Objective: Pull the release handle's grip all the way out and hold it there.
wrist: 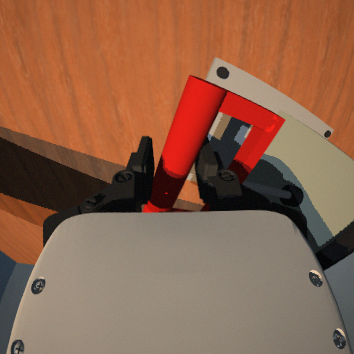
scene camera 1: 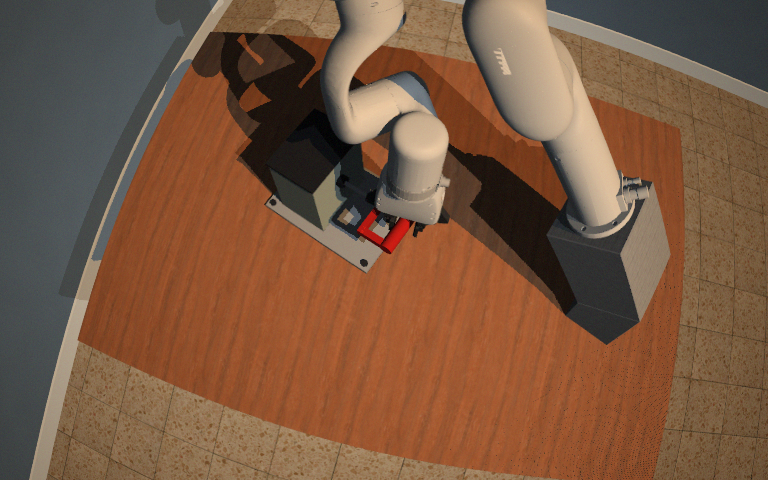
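The release handle's red grip [scene camera 1: 396, 236] [wrist: 192, 120] is a round bar on a red rectangular frame. It stands out from the front of a box-shaped housing [scene camera 1: 304, 195] [wrist: 315, 170], with a gap between frame and housing. A dark rod [wrist: 267, 191] runs between the housing and the frame in the wrist view. My gripper [wrist: 174, 151] is shut on the red grip, one black finger on each side of the bar. In the scene view the gripper body hides the grip's far end and most of the fingers.
The housing stands on a grey base plate [scene camera 1: 317, 234] [wrist: 265, 92] with dark bolts at its corners, on a wooden table [scene camera 1: 339, 350] [wrist: 100, 60]. The arm's dark pedestal [scene camera 1: 589, 271] stands at the table's right. A blue-grey wall [scene camera 1: 56, 113] is at the left.
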